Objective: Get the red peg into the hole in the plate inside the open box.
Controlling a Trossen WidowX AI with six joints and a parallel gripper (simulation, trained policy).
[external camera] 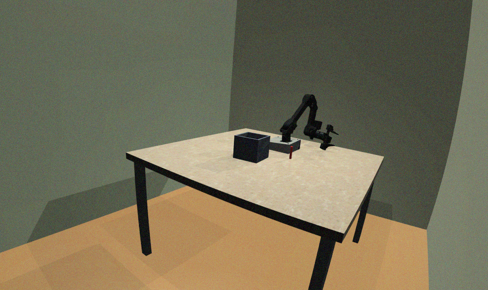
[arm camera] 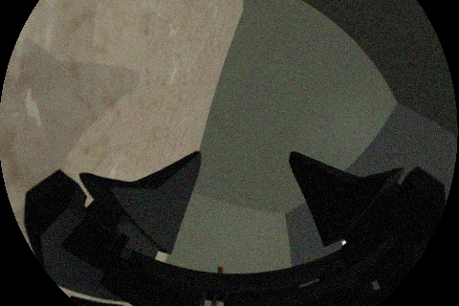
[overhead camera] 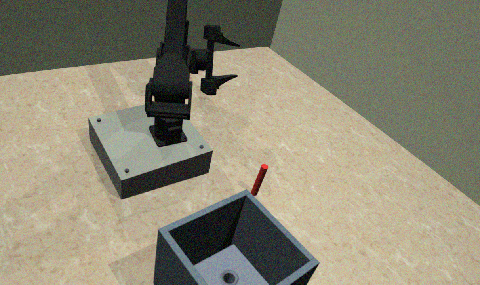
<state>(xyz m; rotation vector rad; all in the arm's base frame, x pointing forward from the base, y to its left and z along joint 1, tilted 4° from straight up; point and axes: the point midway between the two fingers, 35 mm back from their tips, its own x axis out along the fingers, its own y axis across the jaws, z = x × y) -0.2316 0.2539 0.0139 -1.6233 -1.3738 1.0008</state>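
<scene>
Now: the red peg 39 cm ahead of my gripper tip, 15 cm to the right of it and 6 cm below it.
</scene>
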